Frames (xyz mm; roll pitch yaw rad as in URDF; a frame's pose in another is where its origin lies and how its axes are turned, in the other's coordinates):
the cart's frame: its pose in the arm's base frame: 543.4 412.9 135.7 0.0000 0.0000 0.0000
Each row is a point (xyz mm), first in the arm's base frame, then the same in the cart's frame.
Working: the arm's base frame: its pose in the cart's frame: -543.4 -412.9 -135.7 0.0000 0.0000 0.0000

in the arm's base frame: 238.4 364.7 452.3
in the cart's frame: -305.0 -48.2 316.6
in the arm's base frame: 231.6 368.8 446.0
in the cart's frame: -311.8 -44.1 310.3
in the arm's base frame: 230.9 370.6 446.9
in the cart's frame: -312.5 -42.3 311.2
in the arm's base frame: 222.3 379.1 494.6
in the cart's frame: -321.1 -33.8 358.9
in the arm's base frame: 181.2 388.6 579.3
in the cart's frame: -362.2 -24.3 443.6
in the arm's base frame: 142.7 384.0 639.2
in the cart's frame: -400.7 -28.9 503.5
